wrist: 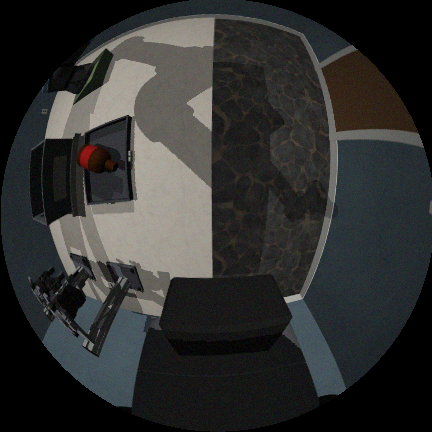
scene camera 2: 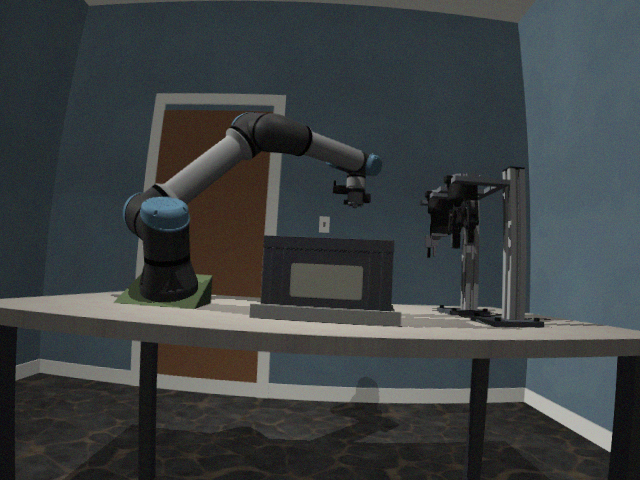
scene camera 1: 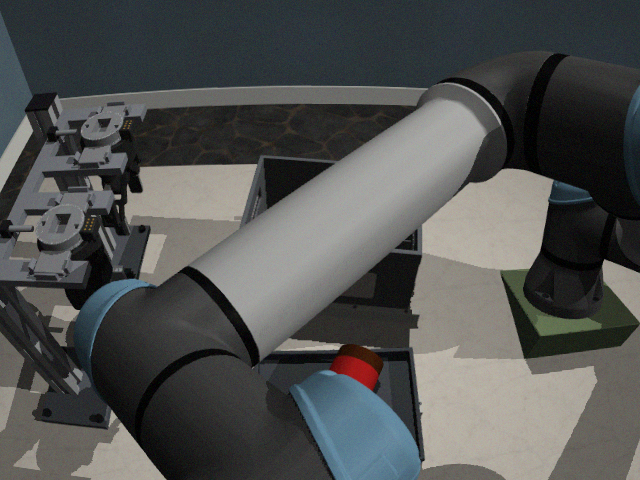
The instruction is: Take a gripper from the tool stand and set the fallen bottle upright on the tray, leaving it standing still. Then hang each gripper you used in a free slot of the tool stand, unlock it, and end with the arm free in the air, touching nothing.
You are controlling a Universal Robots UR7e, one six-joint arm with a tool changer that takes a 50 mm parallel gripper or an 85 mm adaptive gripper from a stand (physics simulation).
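Places are measured from the arm's base along level axes (x up, y right, z ahead), in centimetres.
Where they show: hand at its tool point: (scene camera 2: 355, 205); arm's base at its link origin: (wrist: 84, 77) (scene camera 2: 169, 288) (scene camera 1: 562, 294).
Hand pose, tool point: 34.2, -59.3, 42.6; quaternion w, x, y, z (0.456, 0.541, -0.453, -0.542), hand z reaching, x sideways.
Things, the pixels of their top centre, and the offset from my tool point, as dx, dy, dz. "*": a spot on its surface instead.
- brown bottle at its top centre: (scene camera 1: 342, 389) (wrist: 90, 160) -30.2, +34.5, -5.9
- dark tray at a spot on its surface: (scene camera 1: 395, 388) * -37.6, +39.2, -13.9
- dark open crate at its top centre: (scene camera 1: 334, 200) (scene camera 2: 331, 241) (wrist: 34, 183) -20.6, +61.5, -0.2
The arm's bare tool flange (scene camera 2: 355, 199) hangs high in the air with no gripper on it. A brown bottle (scene camera 1: 354, 367) (wrist: 95, 159) with a red label lies on its side on the dark tray (scene camera 1: 395, 388) (wrist: 111, 136). Its base faces the crate and its neck points away from it. The arm hides its neck in scene camera 1. Bottle and tray do not show in scene camera 2. The tool stand (scene camera 1: 74, 409) (scene camera 2: 513, 248) (wrist: 108, 315) holds the parallel gripper (scene camera 2: 430, 249) and the adaptive gripper in two slots; their finger openings are unclear.
A dark open crate (scene camera 1: 379, 279) (scene camera 2: 326, 248) (wrist: 60, 180) stands beside the tray. The arm's base sits on a green block (scene camera 1: 578, 330) (scene camera 2: 204, 294) (wrist: 95, 77) at the other end of the table. The forearm passes above the crate in scene camera 1.
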